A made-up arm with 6 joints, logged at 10 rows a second.
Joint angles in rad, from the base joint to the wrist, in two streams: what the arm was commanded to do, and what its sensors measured. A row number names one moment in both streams.
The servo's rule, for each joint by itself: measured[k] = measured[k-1] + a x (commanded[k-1-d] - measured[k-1]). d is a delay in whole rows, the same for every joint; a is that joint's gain. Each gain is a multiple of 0.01, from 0.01 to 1. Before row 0 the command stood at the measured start. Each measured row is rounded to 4 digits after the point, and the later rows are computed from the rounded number. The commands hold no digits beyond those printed.
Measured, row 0: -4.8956, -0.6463, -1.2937, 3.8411, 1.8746, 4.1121
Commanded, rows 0 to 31: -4.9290, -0.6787, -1.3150, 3.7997, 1.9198, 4.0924; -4.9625, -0.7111, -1.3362, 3.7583, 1.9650, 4.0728; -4.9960, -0.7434, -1.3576, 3.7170, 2.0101, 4.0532; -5.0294, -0.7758, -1.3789, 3.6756, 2.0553, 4.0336; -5.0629, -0.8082, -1.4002, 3.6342, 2.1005, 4.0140; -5.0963, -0.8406, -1.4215, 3.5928, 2.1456, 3.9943; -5.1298, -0.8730, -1.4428, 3.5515, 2.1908, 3.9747; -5.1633, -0.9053, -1.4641, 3.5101, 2.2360, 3.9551; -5.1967, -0.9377, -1.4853, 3.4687, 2.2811, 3.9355; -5.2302, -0.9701, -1.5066, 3.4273, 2.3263, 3.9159; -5.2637, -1.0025, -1.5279, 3.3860, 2.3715, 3.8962; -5.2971, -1.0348, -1.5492, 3.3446, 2.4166, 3.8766; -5.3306, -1.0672, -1.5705, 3.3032, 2.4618, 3.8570; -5.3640, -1.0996, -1.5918, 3.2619, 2.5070, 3.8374; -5.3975, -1.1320, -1.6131, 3.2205, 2.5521, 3.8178; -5.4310, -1.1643, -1.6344, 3.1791, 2.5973, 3.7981; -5.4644, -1.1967, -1.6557, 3.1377, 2.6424, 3.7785; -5.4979, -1.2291, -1.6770, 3.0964, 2.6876, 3.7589; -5.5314, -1.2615, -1.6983, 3.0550, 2.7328, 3.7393; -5.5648, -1.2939, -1.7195, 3.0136, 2.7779, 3.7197; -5.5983, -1.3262, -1.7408, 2.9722, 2.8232, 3.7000; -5.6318, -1.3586, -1.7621, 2.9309, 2.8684, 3.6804; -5.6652, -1.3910, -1.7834, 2.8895, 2.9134, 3.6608; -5.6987, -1.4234, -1.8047, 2.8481, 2.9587, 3.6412; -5.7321, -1.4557, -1.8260, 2.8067, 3.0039, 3.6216; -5.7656, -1.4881, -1.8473, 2.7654, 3.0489, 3.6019; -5.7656, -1.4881, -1.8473, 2.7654, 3.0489, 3.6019; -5.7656, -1.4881, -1.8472, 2.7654, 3.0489, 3.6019; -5.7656, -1.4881, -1.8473, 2.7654, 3.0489, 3.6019; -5.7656, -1.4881, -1.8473, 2.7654, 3.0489, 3.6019; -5.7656, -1.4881, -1.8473, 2.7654, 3.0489, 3.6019; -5.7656, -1.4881, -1.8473, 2.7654, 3.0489, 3.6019
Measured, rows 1 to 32: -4.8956, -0.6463, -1.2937, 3.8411, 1.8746, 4.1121; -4.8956, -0.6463, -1.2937, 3.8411, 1.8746, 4.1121; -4.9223, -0.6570, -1.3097, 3.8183, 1.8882, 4.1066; -4.9545, -0.6749, -1.3296, 3.7853, 1.9112, 4.0971; -4.9877, -0.6975, -1.3506, 3.7477, 1.9409, 4.0848; -5.0211, -0.7233, -1.3718, 3.7080, 1.9752, 4.0705; -5.0545, -0.7513, -1.3931, 3.6674, 2.0128, 4.0547; -5.0879, -0.7808, -1.4144, 3.6264, 2.0526, 4.0378; -5.1214, -0.8112, -1.4357, 3.5852, 2.0941, 4.0201; -5.1549, -0.8423, -1.4570, 3.5439, 2.1367, 4.0019; -5.1883, -0.8738, -1.4782, 3.5025, 2.1800, 3.9833; -5.2218, -0.9056, -1.4995, 3.4611, 2.2239, 3.9644; -5.2553, -0.9376, -1.5208, 3.4198, 2.2682, 3.9453; -5.2887, -0.9697, -1.5421, 3.3784, 2.3127, 3.9261; -5.3222, -1.0019, -1.5634, 3.3370, 2.3574, 3.9068; -5.3556, -1.0341, -1.5847, 3.2957, 2.4023, 3.8874; -5.3891, -1.0664, -1.6060, 3.2543, 2.4472, 3.8679; -5.4226, -1.0987, -1.6273, 3.2129, 2.4922, 3.8484; -5.4560, -1.1310, -1.6486, 3.1715, 2.5373, 3.8288; -5.4895, -1.1634, -1.6699, 3.1302, 2.5824, 3.8092; -5.5230, -1.1958, -1.6912, 3.0888, 2.6275, 3.7896; -5.5564, -1.2282, -1.7124, 3.0474, 2.6726, 3.7700; -5.5899, -1.2605, -1.7337, 3.0060, 2.7178, 3.7504; -5.6234, -1.2929, -1.7550, 2.9647, 2.7630, 3.7308; -5.6568, -1.3253, -1.7763, 2.9233, 2.8081, 3.7112; -5.6903, -1.3577, -1.7976, 2.8819, 2.8533, 3.6916; -5.7237, -1.3900, -1.8189, 2.8405, 2.8985, 3.6720; -5.7572, -1.4224, -1.8402, 2.7992, 2.9436, 3.6524; -5.7639, -1.4441, -1.8455, 2.7806, 2.9752, 3.6383; -5.7653, -1.4586, -1.8468, 2.7722, 2.9973, 3.6281; -5.7655, -1.4683, -1.8472, 2.7685, 3.0128, 3.6208; -5.7656, -1.4748, -1.8473, 2.7668, 3.0236, 3.6155
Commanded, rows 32 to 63: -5.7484, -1.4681, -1.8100, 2.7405, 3.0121, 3.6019; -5.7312, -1.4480, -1.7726, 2.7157, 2.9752, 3.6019; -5.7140, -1.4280, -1.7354, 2.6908, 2.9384, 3.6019; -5.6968, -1.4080, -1.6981, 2.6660, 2.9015, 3.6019; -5.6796, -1.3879, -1.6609, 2.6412, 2.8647, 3.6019; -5.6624, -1.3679, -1.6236, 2.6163, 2.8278, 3.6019; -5.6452, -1.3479, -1.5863, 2.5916, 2.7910, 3.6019; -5.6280, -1.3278, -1.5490, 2.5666, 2.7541, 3.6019; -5.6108, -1.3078, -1.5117, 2.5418, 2.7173, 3.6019; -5.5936, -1.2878, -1.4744, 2.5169, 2.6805, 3.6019; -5.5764, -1.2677, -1.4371, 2.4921, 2.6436, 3.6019; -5.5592, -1.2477, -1.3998, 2.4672, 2.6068, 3.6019; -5.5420, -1.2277, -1.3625, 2.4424, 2.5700, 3.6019; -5.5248, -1.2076, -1.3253, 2.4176, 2.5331, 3.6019; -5.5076, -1.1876, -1.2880, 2.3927, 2.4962, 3.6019; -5.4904, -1.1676, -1.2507, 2.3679, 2.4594, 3.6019; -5.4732, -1.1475, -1.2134, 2.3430, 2.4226, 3.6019; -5.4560, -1.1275, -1.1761, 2.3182, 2.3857, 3.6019; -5.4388, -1.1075, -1.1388, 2.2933, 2.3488, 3.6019; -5.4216, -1.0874, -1.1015, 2.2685, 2.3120, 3.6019; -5.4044, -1.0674, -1.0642, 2.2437, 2.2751, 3.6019; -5.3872, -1.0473, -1.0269, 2.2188, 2.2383, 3.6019; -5.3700, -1.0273, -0.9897, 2.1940, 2.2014, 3.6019; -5.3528, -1.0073, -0.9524, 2.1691, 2.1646, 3.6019; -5.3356, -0.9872, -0.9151, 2.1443, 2.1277, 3.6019; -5.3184, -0.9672, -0.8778, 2.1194, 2.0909, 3.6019; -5.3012, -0.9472, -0.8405, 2.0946, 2.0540, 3.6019; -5.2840, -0.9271, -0.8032, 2.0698, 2.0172, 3.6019; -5.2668, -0.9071, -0.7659, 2.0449, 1.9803, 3.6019; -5.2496, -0.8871, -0.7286, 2.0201, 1.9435, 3.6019; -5.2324, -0.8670, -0.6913, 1.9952, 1.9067, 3.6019; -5.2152, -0.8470, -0.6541, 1.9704, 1.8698, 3.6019
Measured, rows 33 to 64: -5.7656, -1.4792, -1.8473, 2.7660, 3.0312, 3.6117; -5.7656, -1.4821, -1.8473, 2.7657, 3.0365, 3.6090; -5.7518, -1.4775, -1.8193, 2.7518, 3.0292, 3.6070; -5.7353, -1.4678, -1.7843, 2.7319, 3.0130, 3.6056; -5.7183, -1.4547, -1.7476, 2.7093, 2.9906, 3.6046; -5.7011, -1.4393, -1.7105, 2.6855, 2.9639, 3.6038; -5.6839, -1.4223, -1.6733, 2.6611, 2.9341, 3.6033; -5.6667, -1.4043, -1.6360, 2.6365, 2.9022, 3.6029; -5.6495, -1.3857, -1.5987, 2.6118, 2.8688, 3.6026; -5.6323, -1.3666, -1.5614, 2.5869, 2.8344, 3.6024; -5.6151, -1.3472, -1.5241, 2.5621, 2.7993, 3.6023; -5.5979, -1.3276, -1.4868, 2.5372, 2.7637, 3.6022; -5.5807, -1.3078, -1.4495, 2.5124, 2.7277, 3.6021; -5.5635, -1.2880, -1.4122, 2.4875, 2.6914, 3.6020; -5.5463, -1.2681, -1.3749, 2.4627, 2.6550, 3.6020; -5.5291, -1.2481, -1.3377, 2.4379, 2.6184, 3.6020; -5.5119, -1.2281, -1.3004, 2.4130, 2.5817, 3.6020; -5.4947, -1.2081, -1.2631, 2.3882, 2.5450, 3.6020; -5.4775, -1.1881, -1.2258, 2.3633, 2.5083, 3.6020; -5.4603, -1.1681, -1.1885, 2.3385, 2.4715, 3.6020; -5.4431, -1.1481, -1.1512, 2.3136, 2.4347, 3.6020; -5.4259, -1.1281, -1.1139, 2.2888, 2.3979, 3.6020; -5.4087, -1.1081, -1.0766, 2.2640, 2.3611, 3.6020; -5.3915, -1.0880, -1.0393, 2.2391, 2.3243, 3.6020; -5.3743, -1.0680, -1.0021, 2.2143, 2.2874, 3.6020; -5.3571, -1.0480, -0.9648, 2.1894, 2.2506, 3.6020; -5.3399, -1.0279, -0.9275, 2.1646, 2.2137, 3.6020; -5.3227, -1.0079, -0.8902, 2.1397, 2.1769, 3.6020; -5.3055, -0.9879, -0.8529, 2.1149, 2.1400, 3.6020; -5.2883, -0.9678, -0.8156, 2.0901, 2.1032, 3.6020; -5.2711, -0.9478, -0.7783, 2.0652, 2.0663, 3.6020; -5.2539, -0.9278, -0.7410, 2.0404, 2.0295, 3.6020
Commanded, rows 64 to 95: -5.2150, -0.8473, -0.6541, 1.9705, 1.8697, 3.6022; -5.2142, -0.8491, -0.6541, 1.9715, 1.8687, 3.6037; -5.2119, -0.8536, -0.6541, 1.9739, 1.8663, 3.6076; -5.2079, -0.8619, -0.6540, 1.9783, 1.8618, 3.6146; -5.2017, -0.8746, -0.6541, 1.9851, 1.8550, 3.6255; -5.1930, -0.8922, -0.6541, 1.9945, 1.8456, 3.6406; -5.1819, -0.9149, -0.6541, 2.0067, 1.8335, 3.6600; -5.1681, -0.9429, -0.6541, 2.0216, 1.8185, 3.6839; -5.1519, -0.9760, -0.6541, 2.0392, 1.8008, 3.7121; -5.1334, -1.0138, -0.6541, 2.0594, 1.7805, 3.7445; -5.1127, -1.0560, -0.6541, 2.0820, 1.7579, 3.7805; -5.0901, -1.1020, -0.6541, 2.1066, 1.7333, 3.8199; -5.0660, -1.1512, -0.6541, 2.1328, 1.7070, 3.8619; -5.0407, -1.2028, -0.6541, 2.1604, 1.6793, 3.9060; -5.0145, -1.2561, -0.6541, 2.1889, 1.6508, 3.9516; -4.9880, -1.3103, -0.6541, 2.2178, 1.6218, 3.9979; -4.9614, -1.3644, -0.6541, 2.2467, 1.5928, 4.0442; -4.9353, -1.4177, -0.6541, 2.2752, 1.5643, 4.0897; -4.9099, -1.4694, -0.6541, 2.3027, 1.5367, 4.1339; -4.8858, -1.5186, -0.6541, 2.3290, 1.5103, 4.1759; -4.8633, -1.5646, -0.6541, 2.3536, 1.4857, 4.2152; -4.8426, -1.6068, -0.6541, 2.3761, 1.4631, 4.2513; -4.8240, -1.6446, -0.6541, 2.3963, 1.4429, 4.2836; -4.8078, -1.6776, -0.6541, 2.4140, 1.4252, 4.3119; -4.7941, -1.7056, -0.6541, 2.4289, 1.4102, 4.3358; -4.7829, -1.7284, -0.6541, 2.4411, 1.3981, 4.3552; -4.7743, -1.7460, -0.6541, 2.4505, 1.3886, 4.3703; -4.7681, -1.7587, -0.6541, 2.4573, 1.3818, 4.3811; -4.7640, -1.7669, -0.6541, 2.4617, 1.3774, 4.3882; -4.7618, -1.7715, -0.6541, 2.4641, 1.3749, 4.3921; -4.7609, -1.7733, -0.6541, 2.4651, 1.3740, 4.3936; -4.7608, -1.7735, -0.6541, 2.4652, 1.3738, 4.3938
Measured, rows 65 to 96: -5.2367, -0.9077, -0.7037, 2.0155, 1.9927, 3.6020; -5.2195, -0.8877, -0.6665, 1.9907, 1.9558, 3.6020; -5.2159, -0.8744, -0.6572, 1.9796, 1.9300, 3.6021; -5.2145, -0.8661, -0.6549, 1.9751, 1.9116, 3.6025; -5.2124, -0.8620, -0.6543, 1.9744, 1.8980, 3.6039; -5.2088, -0.8620, -0.6541, 1.9765, 1.8871, 3.6069; -5.2031, -0.8662, -0.6541, 1.9812, 1.8775, 3.6121; -5.1950, -0.8748, -0.6541, 1.9885, 1.8679, 3.6201; -5.1845, -0.8880, -0.6541, 1.9985, 1.8576, 3.6313; -5.1714, -0.9061, -0.6541, 2.0112, 1.8459, 3.6460; -5.1558, -0.9292, -0.6541, 2.0266, 1.8324, 3.6645; -5.1379, -0.9571, -0.6541, 2.0446, 1.8168, 3.6869; -5.1177, -0.9897, -0.6541, 2.0652, 1.7991, 3.7131; -5.0956, -1.0268, -0.6541, 2.0880, 1.7794, 3.7430; -5.0719, -1.0679, -0.6541, 2.1126, 1.7577, 3.7763; -5.0469, -1.1124, -0.6541, 2.1389, 1.7342, 3.8126; -5.0210, -1.1598, -0.6541, 2.1664, 1.7092, 3.8515; -4.9946, -1.2095, -0.6541, 2.1947, 1.6830, 3.8925; -4.9680, -1.2606, -0.6541, 2.2233, 1.6559, 3.9350; -4.9418, -1.3124, -0.6541, 2.2518, 1.6284, 3.9783; -4.9163, -1.3642, -0.6541, 2.2798, 1.6009, 4.0219; -4.8919, -1.4152, -0.6541, 2.3069, 1.5737, 4.0650; -4.8690, -1.4645, -0.6541, 2.3326, 1.5473, 4.1071; -4.8479, -1.5115, -0.6541, 2.3565, 1.5220, 4.1475; -4.8288, -1.5554, -0.6541, 2.3784, 1.4983, 4.1856; -4.8120, -1.5957, -0.6541, 2.3980, 1.4764, 4.2210; -4.7977, -1.6320, -0.6541, 2.4150, 1.4565, 4.2531; -4.7859, -1.6638, -0.6541, 2.4294, 1.4390, 4.2817; -4.7766, -1.6909, -0.6541, 2.4410, 1.4239, 4.3065; -4.7698, -1.7133, -0.6541, 2.4500, 1.4113, 4.3274; -4.7652, -1.7310, -0.6541, 2.4564, 1.4011, 4.3444; -4.7625, -1.7444, -0.6541, 2.4606, 1.3932, 4.3578
